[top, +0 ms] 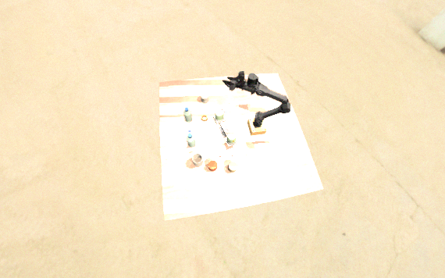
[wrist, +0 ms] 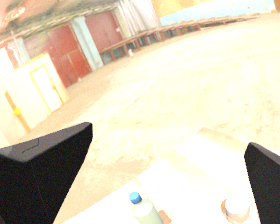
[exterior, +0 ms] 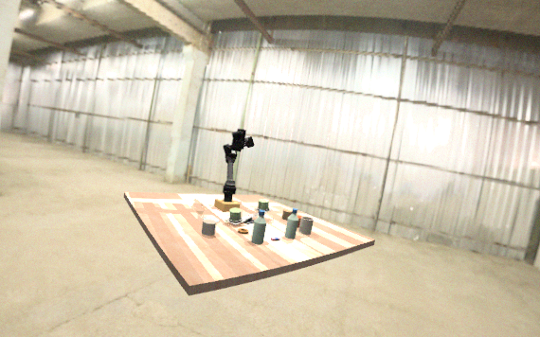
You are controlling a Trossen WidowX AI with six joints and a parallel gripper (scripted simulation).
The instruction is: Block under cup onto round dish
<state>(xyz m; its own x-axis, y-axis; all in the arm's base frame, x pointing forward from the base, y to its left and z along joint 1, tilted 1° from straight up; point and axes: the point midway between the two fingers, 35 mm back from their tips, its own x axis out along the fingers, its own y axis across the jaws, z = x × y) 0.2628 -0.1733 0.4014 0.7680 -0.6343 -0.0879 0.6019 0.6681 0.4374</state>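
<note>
The grey block lies 42 cm below my gripper tip, 4 cm to the left of it and 2 cm ahead of it. From my gripper tip the other things lie so: balance beam (43 cm below, 17 cm to the left, 1 cm ahead); orange object (45 cm to the left, 43 cm below, 19 cm ahead).
</note>
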